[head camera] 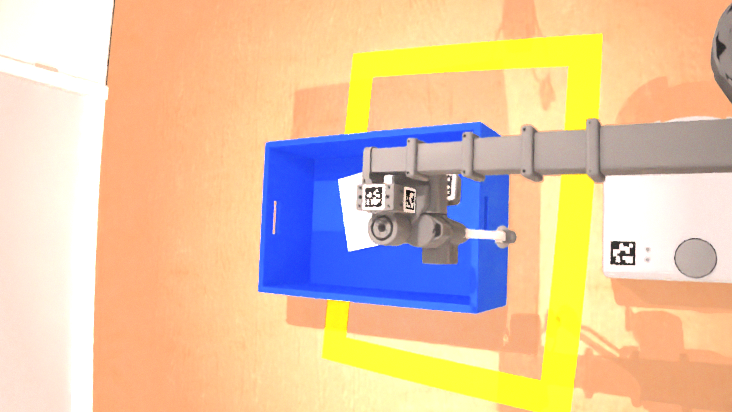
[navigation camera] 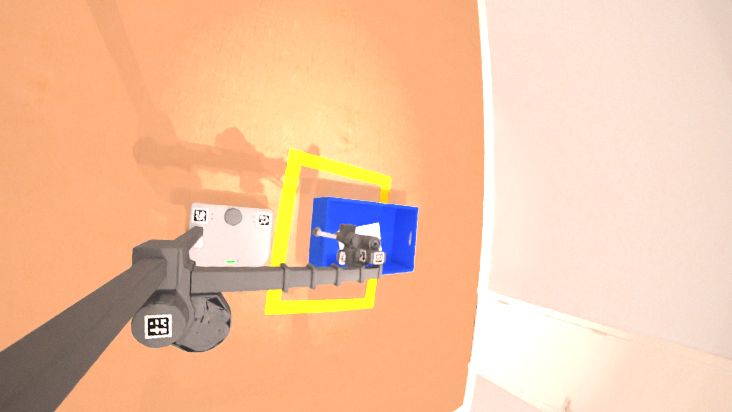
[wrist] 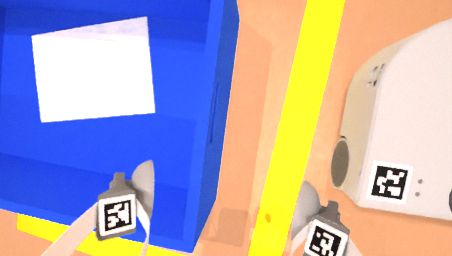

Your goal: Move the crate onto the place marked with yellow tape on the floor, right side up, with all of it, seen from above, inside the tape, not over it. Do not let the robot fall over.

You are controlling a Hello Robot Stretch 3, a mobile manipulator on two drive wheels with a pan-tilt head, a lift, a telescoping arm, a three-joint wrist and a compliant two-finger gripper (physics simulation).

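Where they show: gripper, fingertip midpoint: [navigation camera: 328, 231] [wrist: 224, 190]; robot's base at its link origin: [head camera: 692, 255] [navigation camera: 233, 215] [wrist: 410, 169].
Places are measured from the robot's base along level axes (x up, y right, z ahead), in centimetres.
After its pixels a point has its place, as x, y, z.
Note:
The blue crate [head camera: 399, 276] @[1.8, 69.4, 8.0] [navigation camera: 402, 220] @[9.9, 99.0, 4.6] [wrist: 100, 145] @[1.8, 69.4, 5.2] stands right side up on the floor with a white sheet [head camera: 356, 225] @[2.4, 83.2, -5.3] [navigation camera: 369, 230] @[2.4, 78.7, -3.4] [wrist: 95, 80] @[2.4, 71.7, -9.7] inside. It covers part of the far strip of the yellow tape [head camera: 571, 245] @[0.1, 25.7, -1.6] [navigation camera: 286, 204] @[0.1, 26.1, 8.1] [wrist: 302, 100] @[0.1, 25.2, -11.4], and its far end reaches outside the outline. Its near end is inside the tape. My gripper [head camera: 506, 236] [navigation camera: 317, 232] @[36.4, 36.2, -2.2] [wrist: 224, 190] @[36.4, 36.2, -2.2] is open over the crate's near end. In the wrist view one finger shows over the crate's inside, the other beyond its near wall by the tape. Its height above the wall is hard to tell.
My white base [head camera: 655, 204] @[16.0, 7.1, -9.6] [navigation camera: 230, 240] @[16.1, -0.5, -9.8] [wrist: 410, 125] @[16.0, 11.8, -9.1] stands just outside the near tape strip. My extended arm [head camera: 558, 150] @[72.1, 14.8, -10.3] [navigation camera: 235, 279] @[72.3, 0.4, -9.9] crosses above the tape and crate. A pale wall [head camera: 40, 204] @[25.0, 218.1, -10.0] [navigation camera: 589, 153] @[89.8, 215.4, 65.6] stands beyond the crate's far end, with floor between them.

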